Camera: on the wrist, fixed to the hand. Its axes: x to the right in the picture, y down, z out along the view.
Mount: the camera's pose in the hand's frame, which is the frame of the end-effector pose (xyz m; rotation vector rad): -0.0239 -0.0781 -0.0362 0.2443 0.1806 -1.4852
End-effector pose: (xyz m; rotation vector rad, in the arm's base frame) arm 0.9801 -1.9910 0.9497 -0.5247 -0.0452 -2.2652
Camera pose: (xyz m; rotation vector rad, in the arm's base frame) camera 0.9255 -1.9279 0.9178 0.0566 0.5843 2.4855
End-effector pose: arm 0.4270 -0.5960 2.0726 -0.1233 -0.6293 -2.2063
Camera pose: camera 0.3891 -0.5546 2.0031 -0.6745 0.7503 2.3981
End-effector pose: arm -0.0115 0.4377 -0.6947 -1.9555 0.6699 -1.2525
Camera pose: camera -0.0504 0.4929 -0.6362 2.0183 1.0825 2.1318
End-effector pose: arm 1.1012 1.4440 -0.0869 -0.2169 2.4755 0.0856
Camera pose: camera 1.1119 1.3662 -0.0443 -1.8627 1.8543 -0.8561
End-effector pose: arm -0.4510 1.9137 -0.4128 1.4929 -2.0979 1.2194
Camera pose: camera -0.3805 1.9485 -0.3703 2.1535 -0.3072 0.8438
